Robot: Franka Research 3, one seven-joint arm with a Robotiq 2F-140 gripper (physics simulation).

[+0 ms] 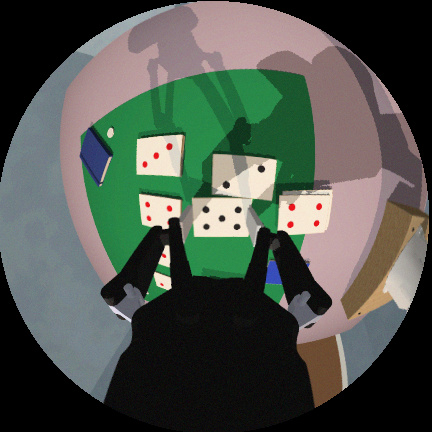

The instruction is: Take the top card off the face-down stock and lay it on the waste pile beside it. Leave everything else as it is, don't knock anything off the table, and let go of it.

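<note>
My gripper [219, 214] has its fingertips against the left and right short edges of a white card with five black pips [222, 218], and is shut on it. This card lies flat-looking, its upper edge meeting or overlapping a white card with two black pips [244, 176]. A thick dark-blue block [95, 157], like a face-down stack, lies tilted at the far left. Another blue face-down piece [274, 272] shows at the lower right, partly hidden by the right finger. Above it is a layered face-up pile with four red pips [305, 214]. Which pile is the stock or waste, I cannot tell.
A white block with three red pips [160, 155] and a card with red pips [156, 209] are at the left; more cards show below, partly hidden by the left finger. A small white disc [110, 132] is near the blue block. A wooden box [377, 265] stands right.
</note>
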